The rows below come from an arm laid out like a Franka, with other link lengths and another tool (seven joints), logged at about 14 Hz.
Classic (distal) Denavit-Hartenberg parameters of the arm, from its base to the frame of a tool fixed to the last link. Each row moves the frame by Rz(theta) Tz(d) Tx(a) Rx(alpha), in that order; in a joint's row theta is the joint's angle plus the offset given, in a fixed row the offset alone. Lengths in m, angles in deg.
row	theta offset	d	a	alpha
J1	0	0.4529	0	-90
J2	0	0	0	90
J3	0	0.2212	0.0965	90
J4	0	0	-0.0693	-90
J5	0	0.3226	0	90
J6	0	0	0.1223	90
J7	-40	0.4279	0.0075	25.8
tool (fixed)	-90	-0.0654	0	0
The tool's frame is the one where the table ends.
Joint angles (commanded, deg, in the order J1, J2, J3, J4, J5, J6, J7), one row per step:
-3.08 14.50 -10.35 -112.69 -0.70 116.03 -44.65
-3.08 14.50 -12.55 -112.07 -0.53 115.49 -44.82
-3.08 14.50 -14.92 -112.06 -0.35 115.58 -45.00
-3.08 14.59 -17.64 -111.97 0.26 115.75 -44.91
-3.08 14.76 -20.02 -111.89 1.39 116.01 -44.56
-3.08 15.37 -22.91 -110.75 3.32 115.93 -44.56
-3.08 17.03 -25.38 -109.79 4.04 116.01 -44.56
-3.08 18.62 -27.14 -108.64 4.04 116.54 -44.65
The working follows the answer.
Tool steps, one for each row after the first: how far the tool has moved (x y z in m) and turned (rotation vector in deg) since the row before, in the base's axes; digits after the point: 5 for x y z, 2 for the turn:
-0.00330 -0.02161 0.00444 -0.41 -0.08 -2.07
-0.00589 -0.02289 0.00158 -0.45 -0.11 -2.22
-0.00661 -0.02471 0.00183 -0.32 -0.30 -3.06
-0.00536 -0.01933 0.00110 0.05 -0.50 -3.28
-0.00191 -0.02306 0.00462 0.25 -1.05 -3.80
-0.01011 -0.02385 -0.00501 -0.55 0.47 -2.67
-0.00472 -0.02216 -0.00244 -1.25 0.16 -1.39

Tool pose at each row, in the base's axes (x y z in m, rotation vector in deg; rounded; the steps above come from the unrounded poses):
0.50926 -0.13262 0.11408 -24.06 -141.37 -2.24
0.50595 -0.15424 0.11852 -26.79 -141.06 -2.61
0.50007 -0.17712 0.12010 -29.72 -140.71 -3.00
0.49346 -0.20183 0.12193 -33.65 -140.25 -3.95
0.48810 -0.22116 0.12303 -37.71 -139.76 -5.50
0.48619 -0.24423 0.12765 -42.36 -139.48 -7.70
0.47608 -0.26808 0.12264 -45.82 -138.23 -7.89
0.47136 -0.29024 0.12020 -48.05 -137.87 -6.88

